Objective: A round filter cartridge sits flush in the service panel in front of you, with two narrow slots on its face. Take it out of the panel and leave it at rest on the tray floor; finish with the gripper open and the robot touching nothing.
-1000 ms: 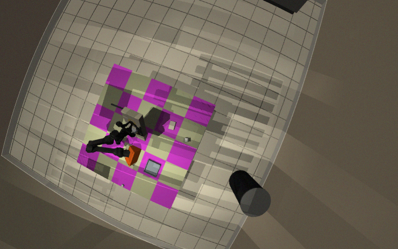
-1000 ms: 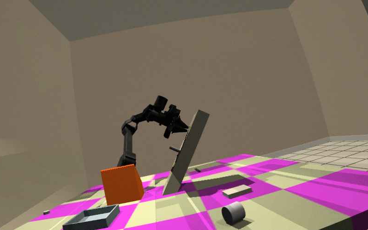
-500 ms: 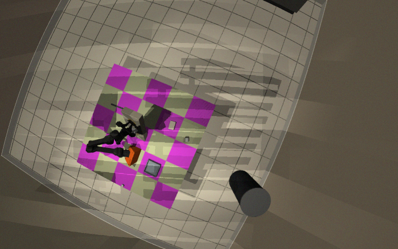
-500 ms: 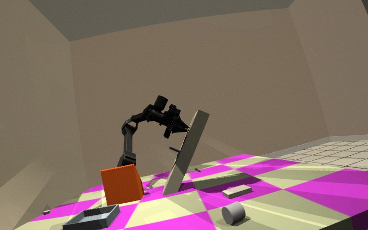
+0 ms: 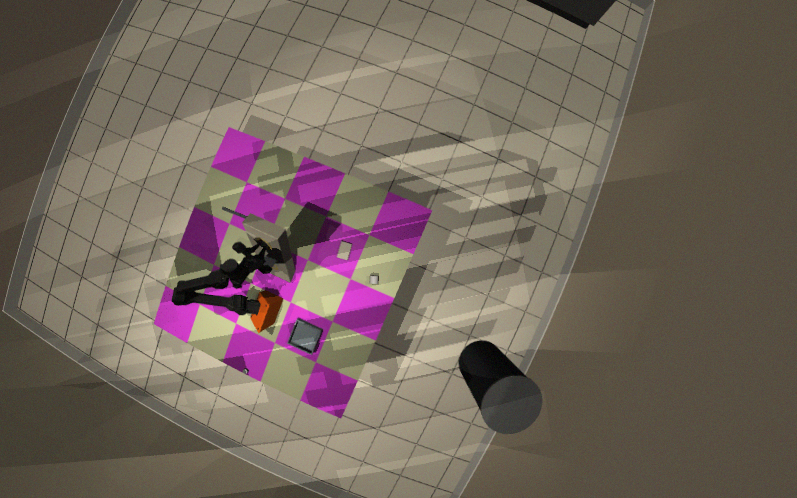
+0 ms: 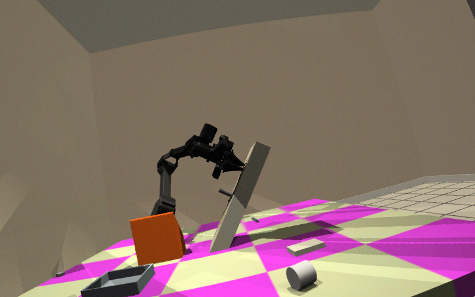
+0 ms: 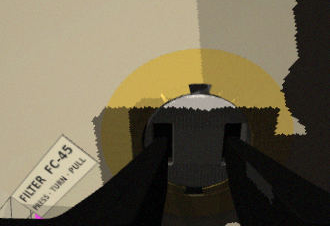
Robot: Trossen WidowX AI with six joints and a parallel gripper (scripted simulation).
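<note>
Right now the round filter cartridge is 10 mm below my gripper tip and 10 mm ahead of it. Round my gripper tip: flat beige slab 310 mm to the right, 270 mm below, 70 mm ahead; grey tray 450 mm behind, 270 mm below, 250 mm to the right.
</note>
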